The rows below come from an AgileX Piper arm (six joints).
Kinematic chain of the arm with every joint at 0, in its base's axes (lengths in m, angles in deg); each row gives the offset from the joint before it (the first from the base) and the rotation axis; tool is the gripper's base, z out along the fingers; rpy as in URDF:
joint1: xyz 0 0 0.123 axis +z
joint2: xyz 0 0 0 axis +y
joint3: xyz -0.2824 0 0.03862 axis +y
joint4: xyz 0.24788 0 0.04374 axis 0.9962 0 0.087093
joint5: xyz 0 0 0 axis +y
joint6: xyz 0.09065 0 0.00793 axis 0.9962 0 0.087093
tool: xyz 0 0 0 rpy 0 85.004 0
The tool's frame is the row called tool.
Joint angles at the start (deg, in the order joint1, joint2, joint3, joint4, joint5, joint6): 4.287 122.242 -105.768 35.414 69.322 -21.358
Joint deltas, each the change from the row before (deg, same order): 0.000 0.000 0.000 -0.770 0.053 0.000; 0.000 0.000 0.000 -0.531 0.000 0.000; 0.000 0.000 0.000 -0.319 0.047 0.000; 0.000 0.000 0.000 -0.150 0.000 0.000; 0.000 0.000 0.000 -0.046 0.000 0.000; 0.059 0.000 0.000 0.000 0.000 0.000; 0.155 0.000 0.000 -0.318 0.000 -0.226; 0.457 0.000 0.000 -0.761 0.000 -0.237; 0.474 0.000 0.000 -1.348 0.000 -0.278; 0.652 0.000 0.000 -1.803 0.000 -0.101; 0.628 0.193 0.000 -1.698 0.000 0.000; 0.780 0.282 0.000 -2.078 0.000 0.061
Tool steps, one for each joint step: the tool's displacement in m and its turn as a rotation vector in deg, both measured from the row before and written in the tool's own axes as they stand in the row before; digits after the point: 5 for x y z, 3 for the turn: 0.00049 -0.00104 -0.00001 0.652 0.312 -0.272; 0.00029 -0.00074 0.00000 0.463 0.181 -0.187; 0.00024 -0.00041 0.00000 0.261 0.153 -0.112; 0.00008 -0.00021 0.00000 0.131 0.051 -0.053; 0.00002 -0.00006 0.00000 0.040 0.016 -0.016; -0.00001 0.00041 0.00023 -0.017 0.028 -0.049; 0.00014 0.00062 0.00061 0.232 0.181 -0.467; 0.00031 0.00209 0.00177 0.528 0.472 -0.888; 0.00058 0.00141 0.00178 1.032 0.680 -1.154; 0.00069 0.00206 0.00235 1.375 0.907 -1.297; 0.00063 0.00138 0.00353 1.260 1.015 -1.061; 0.00066 0.00171 0.00456 1.535 1.267 -1.246
